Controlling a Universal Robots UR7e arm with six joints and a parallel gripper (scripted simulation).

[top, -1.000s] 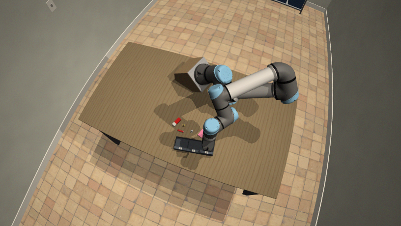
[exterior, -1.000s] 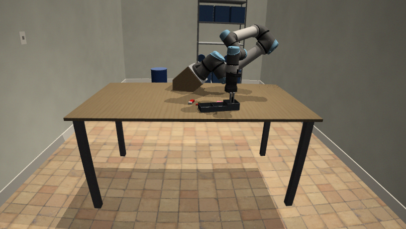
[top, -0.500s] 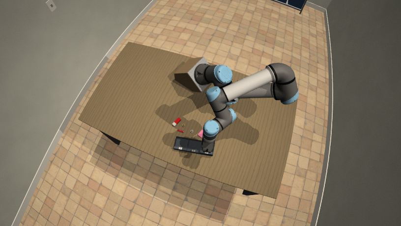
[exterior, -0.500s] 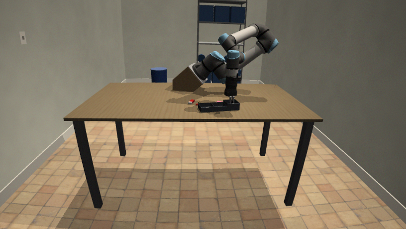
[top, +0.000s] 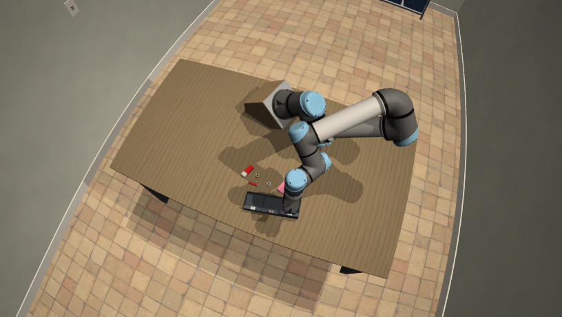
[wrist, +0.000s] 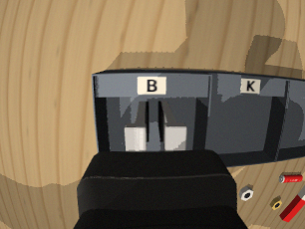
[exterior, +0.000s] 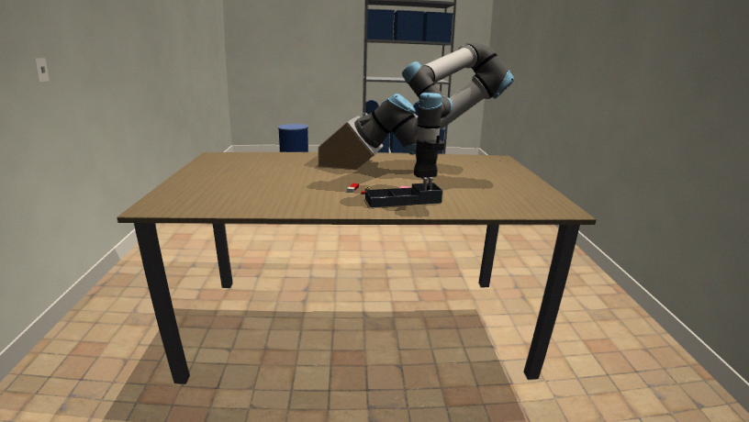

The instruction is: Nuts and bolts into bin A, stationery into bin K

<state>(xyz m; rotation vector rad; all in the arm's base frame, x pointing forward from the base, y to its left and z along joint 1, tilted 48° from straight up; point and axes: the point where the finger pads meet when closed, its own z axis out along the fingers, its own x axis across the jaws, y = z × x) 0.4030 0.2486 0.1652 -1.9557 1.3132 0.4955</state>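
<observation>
The brass nut is 6 cm behind my hand, 22 cm to the right of it and 3 cm below it. Round my hand: pink flat block 8 cm behind, 8 cm to the right, 3 cm below; then white nut 5 cm behind, 15 cm to the right, 3 cm below; then three joined bins 3 cm ahead, 8 cm to the right, 1 cm below.
</observation>
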